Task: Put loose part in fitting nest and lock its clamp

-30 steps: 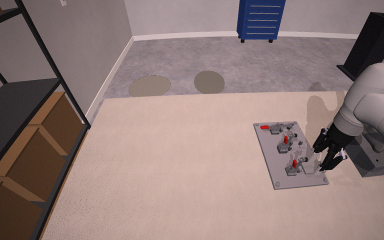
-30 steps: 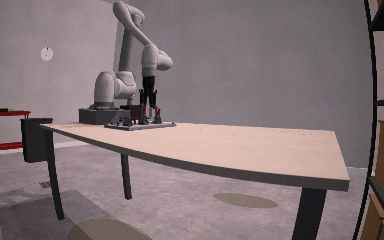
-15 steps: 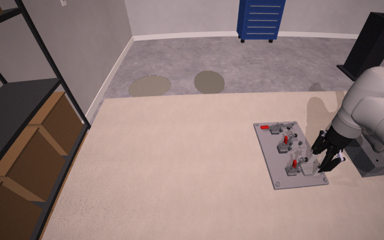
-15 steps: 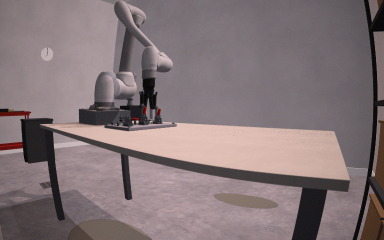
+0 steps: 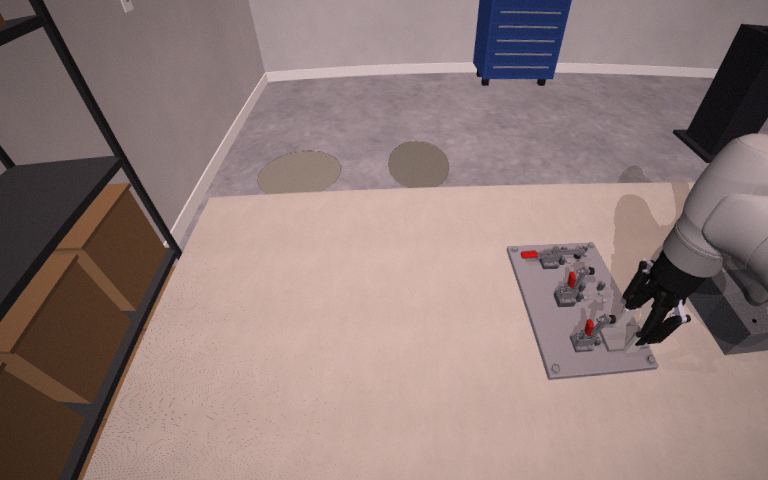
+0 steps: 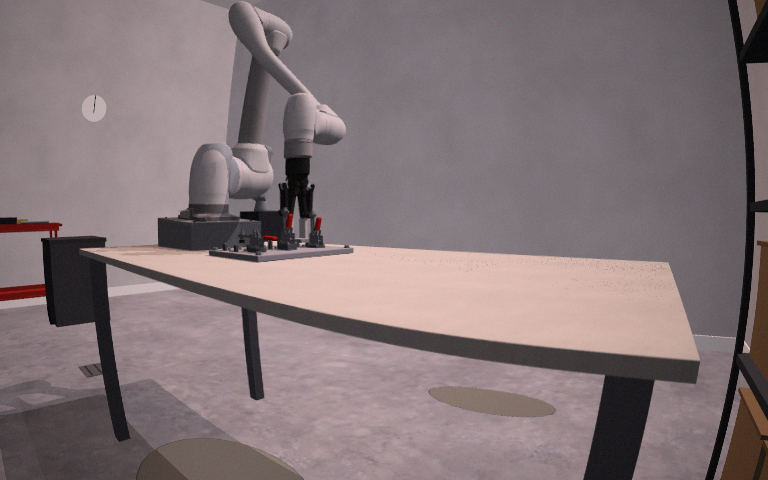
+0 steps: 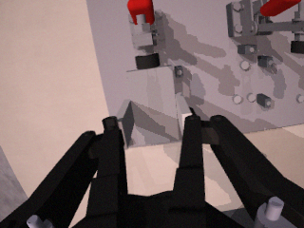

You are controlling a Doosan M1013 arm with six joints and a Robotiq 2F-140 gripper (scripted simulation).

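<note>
Right now the loose part is 30 mm below my hand. Also, from my hand: grey fixture plate: 50 mm ahead, 110 mm to the right, 60 mm below; toggle clamp: 80 mm ahead, 230 mm to the right, 10 mm below.
</note>
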